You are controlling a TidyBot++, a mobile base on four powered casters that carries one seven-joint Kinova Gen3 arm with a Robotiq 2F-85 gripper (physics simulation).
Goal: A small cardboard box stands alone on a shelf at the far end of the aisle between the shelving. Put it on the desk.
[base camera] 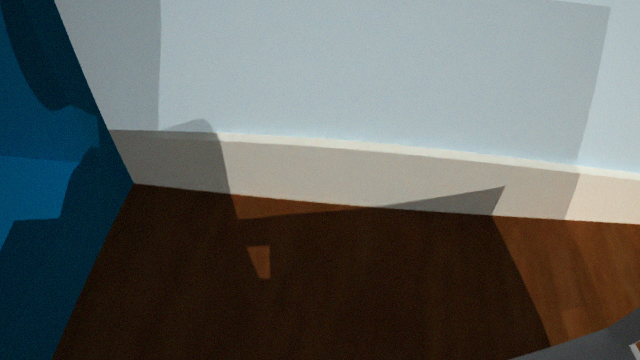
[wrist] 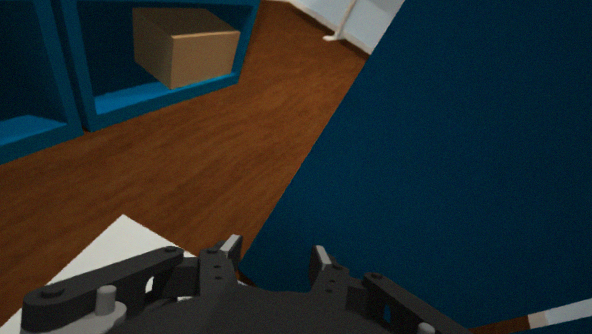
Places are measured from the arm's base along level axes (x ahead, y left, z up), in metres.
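Pixels of known places: gripper, fingertip midpoint: [wrist: 275, 254].
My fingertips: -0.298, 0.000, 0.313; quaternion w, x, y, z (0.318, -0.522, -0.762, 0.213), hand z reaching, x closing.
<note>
Behind a point stands the place of what it marks, as x, y, z.
In the wrist view my gripper [wrist: 275, 254] {-0.298, 0.000, 0.313} hangs over the wooden floor [wrist: 196, 155] {-0.912, -0.406, -0.396}, close beside a dark blue shelving panel [wrist: 414, 144] {-0.533, 0.118, 0.330}. Its fingers stand partway apart and are shut on the small cardboard box. A larger brown cardboard box [wrist: 189, 50] {-1.223, -0.707, -0.118} stands in a low compartment of the blue shelving [wrist: 160, 95] {-1.061, -0.728, -0.320} at the upper left, well away from the fingers.
A white flat surface [wrist: 117, 238] lies just left of the gripper. In the base view a blue shelving side [base camera: 41, 198] {0.371, 0.327, -0.320} fills the left. A pale wall [base camera: 348, 74] {0.405, -0.050, -0.226} with a skirting board [base camera: 348, 173] {0.391, -0.051, -0.343} stands ahead. A grey corner of the base [base camera: 605, 341] {0.140, -0.215, -0.281} shows at the lower right.
</note>
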